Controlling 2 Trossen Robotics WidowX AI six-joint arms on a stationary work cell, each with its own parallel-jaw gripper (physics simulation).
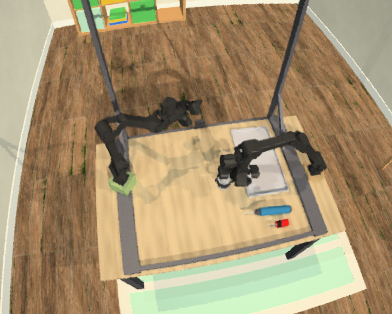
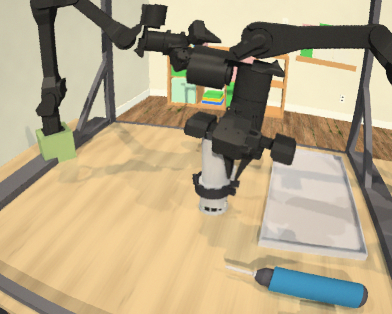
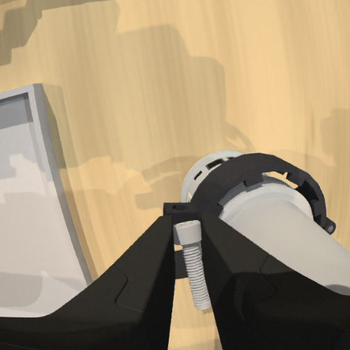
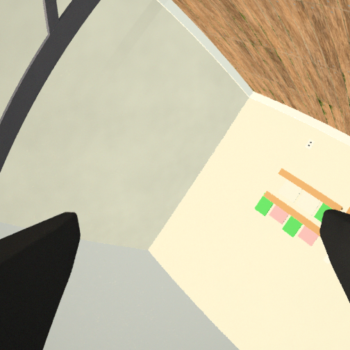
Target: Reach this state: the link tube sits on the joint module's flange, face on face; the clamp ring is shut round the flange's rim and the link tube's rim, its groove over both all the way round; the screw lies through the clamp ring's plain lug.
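Seen in the pictures: left gripper, fingertip midpoint: (image 1: 234, 180) (image 2: 232, 179); right gripper, fingertip midpoint: (image 1: 195, 100); left arm's base, link origin: (image 1: 314, 169); right arm's base, link origin: (image 1: 120, 178) (image 2: 52, 130).
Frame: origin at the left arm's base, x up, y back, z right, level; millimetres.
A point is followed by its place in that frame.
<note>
The joint module (image 1: 223, 184) (image 2: 213, 206) (image 3: 202, 168) stands upright on the table with the pale link tube (image 2: 215, 165) {x 86, y -501, z -31 mm} (image 3: 280, 225) above it. The black clamp ring (image 2: 215, 191) {x 40, y -494, z -46 mm} (image 3: 260, 162) surrounds their junction; a gap shows beside the tube, and I cannot tell whether its groove covers both rims. A lug (image 3: 171, 212) with a hole shows beside my left fingertips. My left gripper (image 2: 234, 176) {x 71, y -466, z -42 mm} (image 3: 186, 226) is shut on the screw (image 3: 195, 275), which lies outside that hole, head toward the lug. My right gripper (image 4: 205, 225) is open and empty, high at the back.
A grey tray (image 1: 285, 190) {x -14, y -194, z -90 mm} (image 2: 312, 250) {x -18, y -288, z -94 mm} (image 3: 50, 150) lies beside the assembly. A blue screwdriver (image 1: 274, 210) {x 12, y -288, z -197 mm} (image 2: 317, 287) {x 10, y -283, z -202 mm} and a small red tool (image 1: 282, 223) {x 5, y -263, z -266 mm} lie near the front. A green block (image 1: 122, 183) (image 2: 57, 143) is at the right arm's base. Frame posts edge the table.
</note>
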